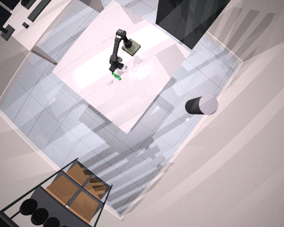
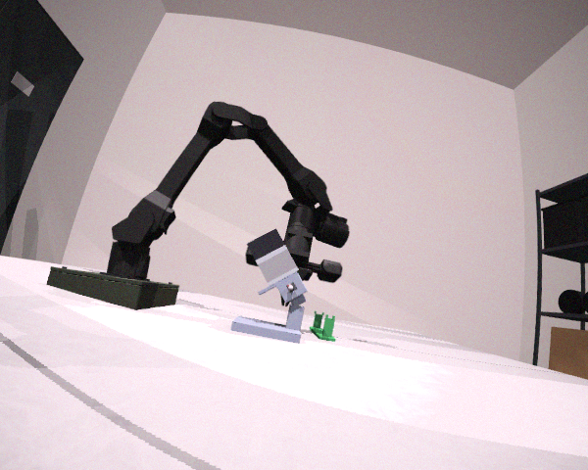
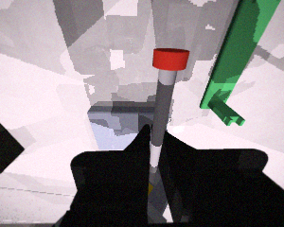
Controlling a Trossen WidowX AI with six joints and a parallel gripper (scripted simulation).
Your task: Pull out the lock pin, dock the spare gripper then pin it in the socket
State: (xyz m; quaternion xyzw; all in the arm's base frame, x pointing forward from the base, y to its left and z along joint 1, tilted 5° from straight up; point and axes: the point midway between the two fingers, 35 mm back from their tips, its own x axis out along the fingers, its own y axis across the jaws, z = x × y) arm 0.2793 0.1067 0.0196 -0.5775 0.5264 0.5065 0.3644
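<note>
The mount socket is 40 mm to the right of my gripper tip. The rest, counted from my gripper tip: spare gripper: 70 mm above, 50 mm to the right, 20 mm behind; green stand: 80 mm to the left, 80 mm ahead, 30 mm below.
</note>
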